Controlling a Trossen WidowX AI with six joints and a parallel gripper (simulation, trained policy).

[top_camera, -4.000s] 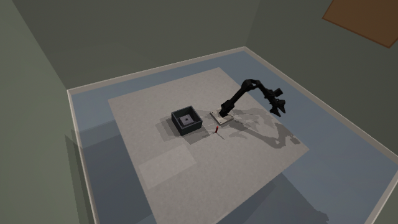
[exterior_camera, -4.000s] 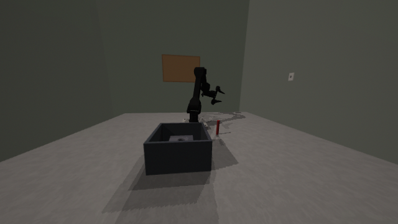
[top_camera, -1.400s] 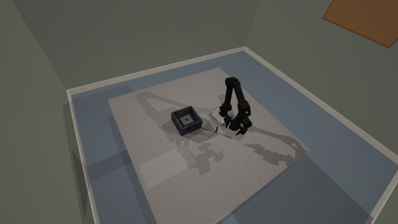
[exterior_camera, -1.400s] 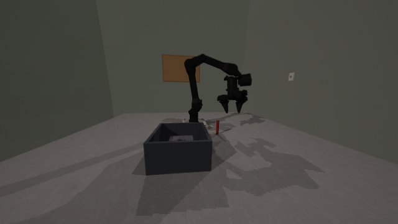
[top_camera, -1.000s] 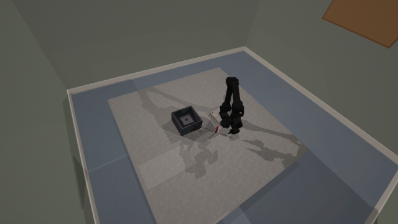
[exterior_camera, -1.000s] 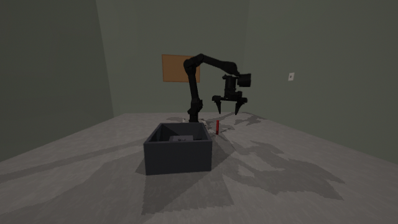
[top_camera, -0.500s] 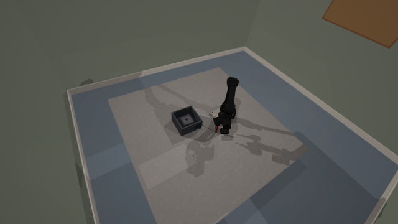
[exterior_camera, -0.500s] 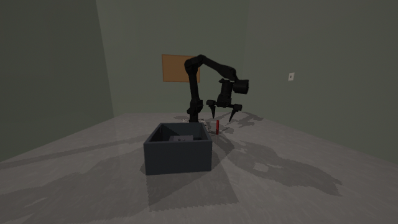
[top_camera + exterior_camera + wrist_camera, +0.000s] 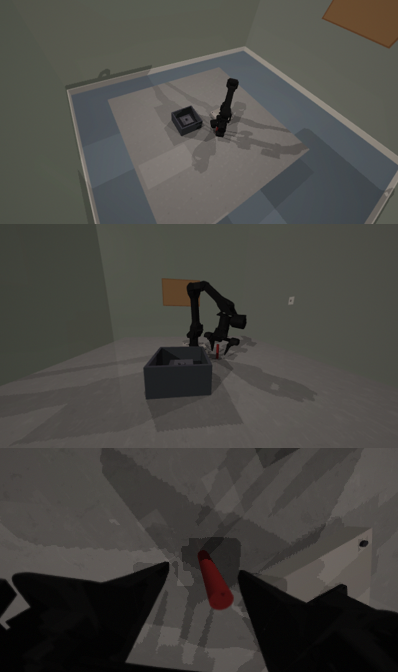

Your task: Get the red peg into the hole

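My gripper tip is now 10 mm to the left of the red peg and 10 mm below it. The rest, counted from my gripper tip: grey plate: 200 mm to the right, 180 mm ahead, 20 mm above; then dark box: 200 mm to the right, 180 mm ahead.
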